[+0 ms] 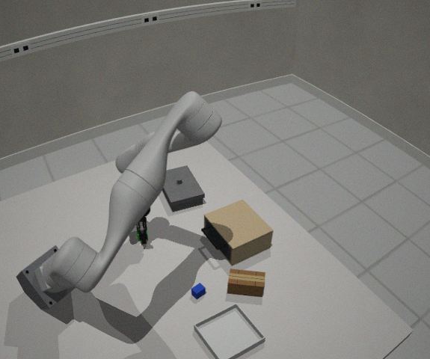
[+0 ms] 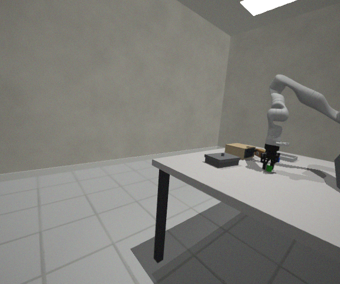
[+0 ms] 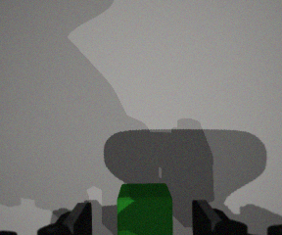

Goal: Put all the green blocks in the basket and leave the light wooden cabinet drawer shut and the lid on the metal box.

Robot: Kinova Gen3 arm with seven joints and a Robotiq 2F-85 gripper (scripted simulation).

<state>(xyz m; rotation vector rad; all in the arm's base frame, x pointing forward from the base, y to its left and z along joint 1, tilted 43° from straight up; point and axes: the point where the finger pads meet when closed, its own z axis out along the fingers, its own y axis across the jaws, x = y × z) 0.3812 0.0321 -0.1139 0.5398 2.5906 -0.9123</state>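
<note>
Right now my hand is 480 mm to the left of the grey basket, 40 mm past it and 10 mm above it. Also, from my hand: blue block 300 mm to the right, 10 mm below; light wooden cabinet 230 mm ahead, 210 mm to the right, 20 mm above; knobbed lid 250 mm ahead, 110 mm to the left, 30 mm above.
</note>
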